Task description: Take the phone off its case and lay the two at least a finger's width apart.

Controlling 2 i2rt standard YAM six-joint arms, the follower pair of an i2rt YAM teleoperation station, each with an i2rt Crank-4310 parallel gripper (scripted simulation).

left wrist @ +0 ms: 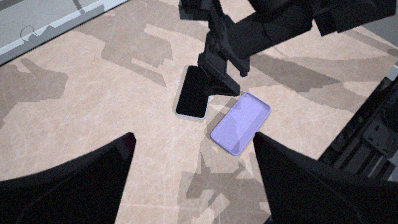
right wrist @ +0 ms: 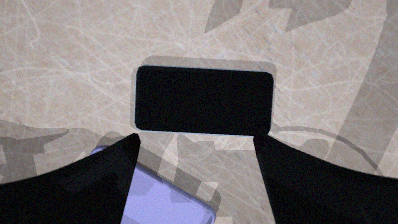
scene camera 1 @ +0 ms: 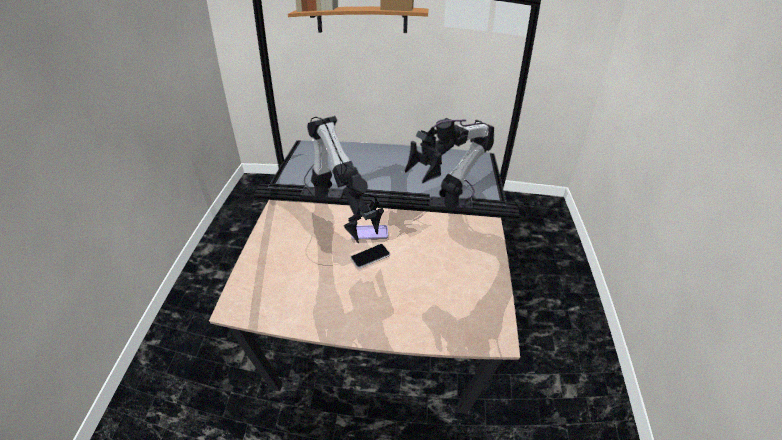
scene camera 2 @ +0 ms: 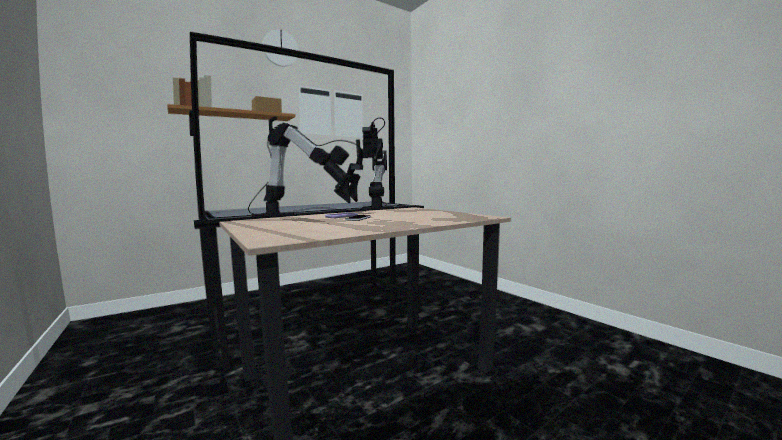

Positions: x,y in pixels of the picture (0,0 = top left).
Scene:
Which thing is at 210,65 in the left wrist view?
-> The right gripper.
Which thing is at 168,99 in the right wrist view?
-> A phone.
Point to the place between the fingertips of the right gripper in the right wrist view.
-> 196,135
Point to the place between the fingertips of the left gripper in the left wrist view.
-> At 194,135

